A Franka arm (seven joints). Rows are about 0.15 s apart.
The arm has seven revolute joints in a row. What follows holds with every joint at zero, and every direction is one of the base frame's. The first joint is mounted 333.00 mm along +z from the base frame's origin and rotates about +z. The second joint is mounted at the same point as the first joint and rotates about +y. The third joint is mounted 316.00 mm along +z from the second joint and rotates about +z. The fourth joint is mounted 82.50 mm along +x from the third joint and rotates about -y. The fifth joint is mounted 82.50 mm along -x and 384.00 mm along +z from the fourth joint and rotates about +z. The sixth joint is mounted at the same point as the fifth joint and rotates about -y. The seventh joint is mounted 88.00 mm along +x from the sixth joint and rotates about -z. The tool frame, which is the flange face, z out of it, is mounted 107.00 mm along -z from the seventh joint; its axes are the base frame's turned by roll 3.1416, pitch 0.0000 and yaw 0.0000 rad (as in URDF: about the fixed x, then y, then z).
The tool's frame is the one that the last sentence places.
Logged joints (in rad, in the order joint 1, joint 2, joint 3, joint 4, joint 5, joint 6, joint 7), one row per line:
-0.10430 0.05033 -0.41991 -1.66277 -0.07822 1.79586 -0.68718
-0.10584 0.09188 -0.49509 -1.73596 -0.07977 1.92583 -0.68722
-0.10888 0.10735 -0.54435 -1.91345 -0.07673 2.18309 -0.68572
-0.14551 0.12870 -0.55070 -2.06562 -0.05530 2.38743 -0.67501
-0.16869 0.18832 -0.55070 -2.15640 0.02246 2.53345 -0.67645
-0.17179 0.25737 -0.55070 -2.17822 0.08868 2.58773 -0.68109
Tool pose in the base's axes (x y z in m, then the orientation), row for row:
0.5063 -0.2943 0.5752 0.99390 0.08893 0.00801 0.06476
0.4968 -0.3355 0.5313 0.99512 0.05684 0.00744 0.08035
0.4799 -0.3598 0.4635 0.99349 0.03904 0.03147 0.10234
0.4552 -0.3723 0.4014 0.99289 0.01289 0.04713 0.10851
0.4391 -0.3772 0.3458 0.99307 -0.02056 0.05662 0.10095
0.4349 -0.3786 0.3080 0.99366 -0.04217 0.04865 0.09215
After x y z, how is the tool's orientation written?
As a quaternion, x y z w.
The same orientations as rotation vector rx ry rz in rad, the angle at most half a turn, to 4 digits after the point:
2.9999 0.2684 0.0242
2.9758 0.1700 0.0222
2.9328 0.1152 0.0929
2.9206 0.0379 0.1386
2.9340 -0.0607 0.1673
2.9508 -0.1252 0.1445

